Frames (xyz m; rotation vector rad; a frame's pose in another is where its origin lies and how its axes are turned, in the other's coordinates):
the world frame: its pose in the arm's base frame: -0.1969 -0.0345 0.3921 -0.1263 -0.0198 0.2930
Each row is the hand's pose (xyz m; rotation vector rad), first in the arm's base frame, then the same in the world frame.
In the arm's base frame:
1: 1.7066 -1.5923 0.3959 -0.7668 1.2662 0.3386
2: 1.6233 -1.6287 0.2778 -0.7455 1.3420 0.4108
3: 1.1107 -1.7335 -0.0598 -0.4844 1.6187 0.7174
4: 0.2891 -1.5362 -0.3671 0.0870 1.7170 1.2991
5: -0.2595 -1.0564 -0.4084 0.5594 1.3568 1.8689
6: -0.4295 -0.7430 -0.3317 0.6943 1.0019 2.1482
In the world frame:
1: 1.3715 -2.0256 -0.2571 -0.4632 1.3414 0.1860
2: 1.2811 -2.0212 -0.3755 -0.4325 1.4052 0.2663
3: 0.7597 -1.9309 -0.7037 -0.1442 1.6088 0.5993
4: 0.0300 -1.4688 -0.9536 0.4108 1.5691 1.1880
5: -0.3564 -0.8507 -0.9156 0.7978 1.1068 1.7186
6: -0.4284 -0.5141 -0.7951 0.8671 0.7278 1.9611

